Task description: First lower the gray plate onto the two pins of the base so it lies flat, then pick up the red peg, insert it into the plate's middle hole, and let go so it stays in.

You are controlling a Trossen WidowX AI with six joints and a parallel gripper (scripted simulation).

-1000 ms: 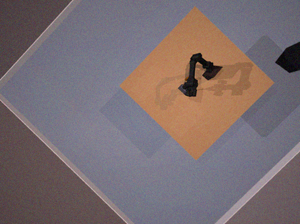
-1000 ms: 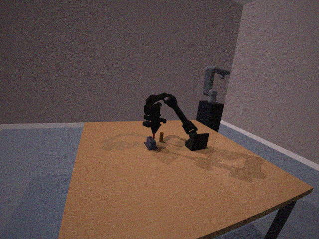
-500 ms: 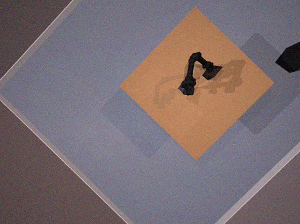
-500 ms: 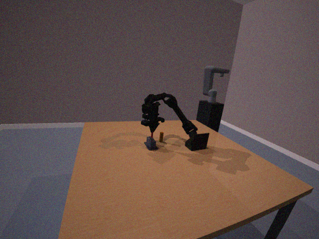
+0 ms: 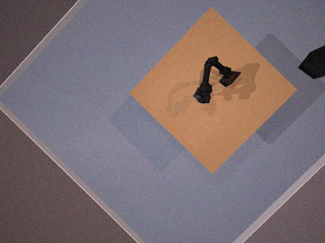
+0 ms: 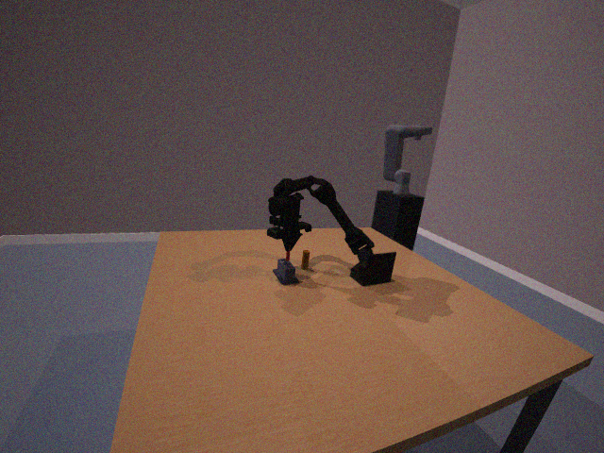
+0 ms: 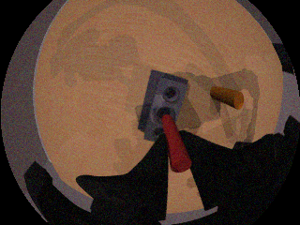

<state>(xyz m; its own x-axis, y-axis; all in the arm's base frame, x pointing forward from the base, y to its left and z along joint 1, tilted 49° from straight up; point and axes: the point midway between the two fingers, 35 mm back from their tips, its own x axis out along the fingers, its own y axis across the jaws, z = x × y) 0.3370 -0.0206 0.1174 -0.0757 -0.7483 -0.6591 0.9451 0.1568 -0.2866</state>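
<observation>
Now: the gray plate 7 cm below my gripper tip. Also, from my gripper tip: base: 10 cm below; then red peg: right at my gripper tip.
</observation>
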